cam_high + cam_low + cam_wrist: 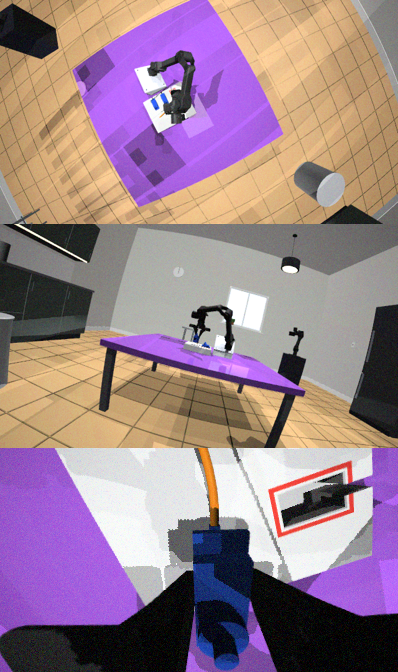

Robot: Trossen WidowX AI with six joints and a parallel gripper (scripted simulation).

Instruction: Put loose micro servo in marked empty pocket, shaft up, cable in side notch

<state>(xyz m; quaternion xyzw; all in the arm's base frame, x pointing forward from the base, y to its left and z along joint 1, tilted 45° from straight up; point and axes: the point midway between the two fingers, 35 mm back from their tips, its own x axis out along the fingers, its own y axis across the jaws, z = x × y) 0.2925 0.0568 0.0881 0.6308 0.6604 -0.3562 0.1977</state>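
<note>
The white deck lies 10 cm below my gripper tip, 7 cm to the right of it and 2 cm ahead of it.
</note>
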